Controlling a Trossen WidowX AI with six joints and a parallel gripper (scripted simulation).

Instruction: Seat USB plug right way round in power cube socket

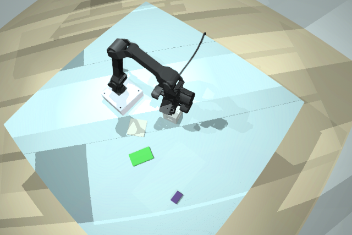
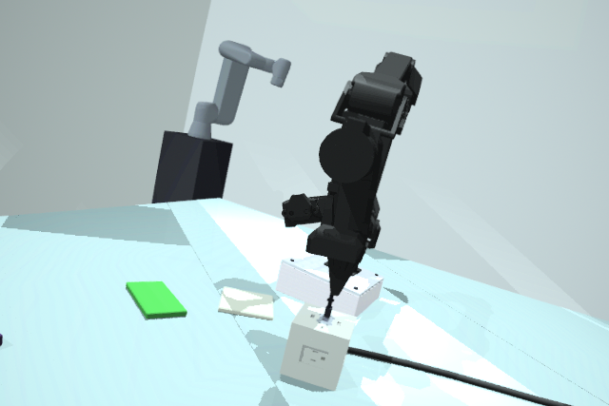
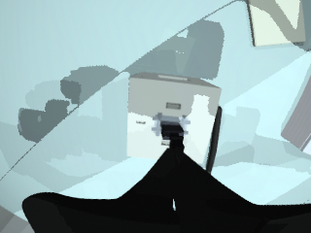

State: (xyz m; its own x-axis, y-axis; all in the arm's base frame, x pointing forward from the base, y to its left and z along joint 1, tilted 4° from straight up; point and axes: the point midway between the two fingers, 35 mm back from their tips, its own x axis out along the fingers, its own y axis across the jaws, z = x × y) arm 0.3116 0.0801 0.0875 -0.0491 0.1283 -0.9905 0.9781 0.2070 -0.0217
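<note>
Right now my gripper tip is 20 mm above the USB plug. The rest, counted from my gripper tip: pale flat card: 180 mm to the right, 110 mm below, 100 mm behind; then green flat card: 280 mm to the right, 110 mm below, 20 mm ahead; then USB socket: 40 mm below.
</note>
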